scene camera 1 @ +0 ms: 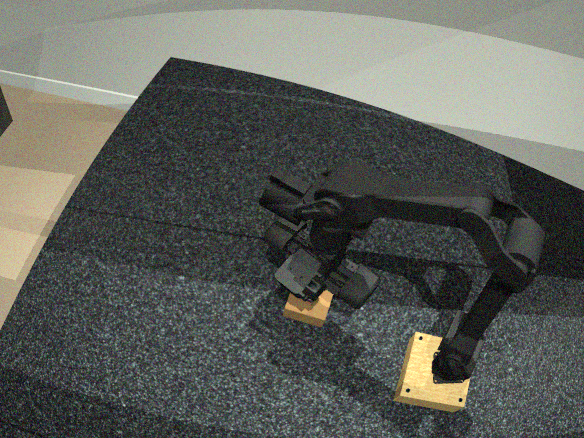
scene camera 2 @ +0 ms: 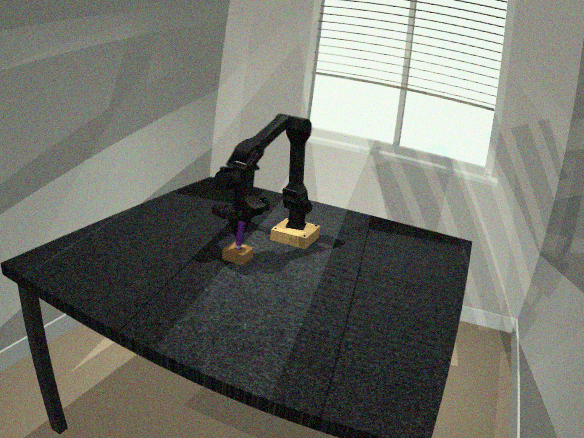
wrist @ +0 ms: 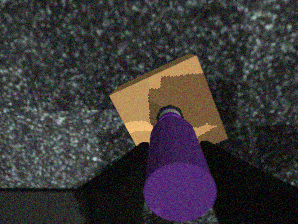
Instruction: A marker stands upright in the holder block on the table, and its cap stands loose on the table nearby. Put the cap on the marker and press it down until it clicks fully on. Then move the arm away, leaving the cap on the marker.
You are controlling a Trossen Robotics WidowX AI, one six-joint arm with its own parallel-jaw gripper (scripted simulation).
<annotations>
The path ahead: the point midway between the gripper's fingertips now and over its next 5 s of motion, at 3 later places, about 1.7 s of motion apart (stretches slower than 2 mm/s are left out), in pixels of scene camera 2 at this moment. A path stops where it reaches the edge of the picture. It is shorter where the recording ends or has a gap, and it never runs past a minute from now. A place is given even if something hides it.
The gripper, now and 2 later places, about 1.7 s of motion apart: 239,233; 240,217; 239,226
</annotations>
